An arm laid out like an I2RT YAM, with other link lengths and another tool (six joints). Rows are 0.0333 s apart.
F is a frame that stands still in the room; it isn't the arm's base.
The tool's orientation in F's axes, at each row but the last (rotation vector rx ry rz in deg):
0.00 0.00 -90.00
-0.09 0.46 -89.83
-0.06 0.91 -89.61
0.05 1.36 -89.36
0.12 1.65 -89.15
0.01 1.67 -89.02
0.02 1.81 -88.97
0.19 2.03 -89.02
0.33 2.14 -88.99
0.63 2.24 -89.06
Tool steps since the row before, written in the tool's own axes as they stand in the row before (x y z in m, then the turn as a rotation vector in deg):
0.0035 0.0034 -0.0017 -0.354 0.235 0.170
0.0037 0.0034 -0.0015 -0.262 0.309 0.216
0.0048 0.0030 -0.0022 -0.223 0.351 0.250
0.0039 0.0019 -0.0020 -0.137 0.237 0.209
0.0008 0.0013 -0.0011 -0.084 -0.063 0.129
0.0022 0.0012 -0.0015 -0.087 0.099 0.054
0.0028 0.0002 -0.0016 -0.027 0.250 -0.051
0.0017 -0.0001 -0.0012 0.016 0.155 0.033
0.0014 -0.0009 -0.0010 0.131 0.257 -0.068
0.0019 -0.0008 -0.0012 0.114 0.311 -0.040
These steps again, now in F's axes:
0.0034 -0.0035 -0.0017 0.235 0.354 0.170
0.0034 -0.0037 -0.0015 0.310 0.262 0.215
0.0030 -0.0048 -0.0023 0.352 0.223 0.248
0.0019 -0.0038 -0.0021 0.239 0.136 0.208
0.0013 -0.0008 -0.0011 -0.062 0.081 0.132
0.0012 -0.0022 -0.0016 0.099 0.088 0.054
0.0002 -0.0028 -0.0017 0.248 0.033 -0.055
-0.0001 -0.0017 -0.0012 0.156 -0.014 0.029
-0.0009 -0.0014 -0.0010 0.258 -0.125 -0.077
-0.0008 -0.0019 -0.0012 0.312 -0.108 -0.049

